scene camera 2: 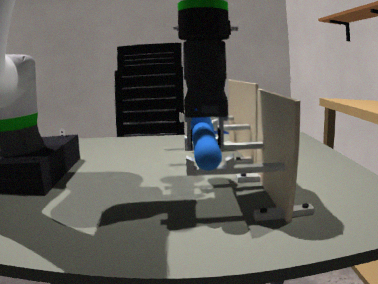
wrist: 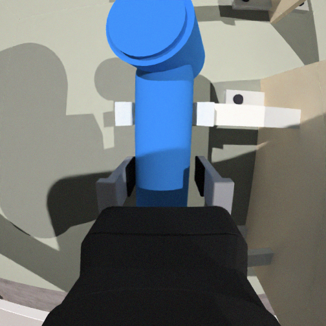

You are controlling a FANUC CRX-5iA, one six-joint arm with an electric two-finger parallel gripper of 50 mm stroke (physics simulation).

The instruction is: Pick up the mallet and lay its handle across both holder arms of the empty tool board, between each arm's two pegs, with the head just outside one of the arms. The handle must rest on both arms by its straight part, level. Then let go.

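Where they show: arm's base, origin of its link: (scene camera 2: 19, 149).
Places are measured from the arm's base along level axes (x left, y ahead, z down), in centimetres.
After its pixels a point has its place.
The blue mallet (scene camera 2: 207, 152) @[x -21.9, y 48.7, z -5.0 cm] (wrist: 164, 125) lies with its handle across both holder arms of the near tool board (scene camera 2: 281, 150) @[x -15.9, y 61.4, z -3.6 cm] (wrist: 290, 190). The handle passes between the two pegs of the near arm (scene camera 2: 255, 168) @[x -19.1, y 56.4, z -1.5 cm] and of the far arm (wrist: 240, 115). The head (wrist: 147, 27) is just outside the far arm, its round face turned up and somewhat left, so it leans; in the scene view it is mostly hidden. My gripper (scene camera 2: 204, 134) @[x -7.8, y 48.2, z -2.2 cm] (wrist: 165, 168) is open, its fingers on either side of the handle between the arms, with a gap on each side in the wrist view.
A second tool board (scene camera 2: 242, 107) @[x 21.5, y 58.2, z -6.4 cm] (wrist: 292, 7) with its own arms stands behind the first. White feet with dark bolts (scene camera 2: 284, 212) @[x -20.7, y 61.8, z 5.9 cm] (wrist: 245, 96) hold the near board on the table. The robot's dark base block (scene camera 2: 30, 170) @[x -13.3, y 11.6, z 1.3 cm] is at the left. A black cabinet and wooden shelves stand beyond.
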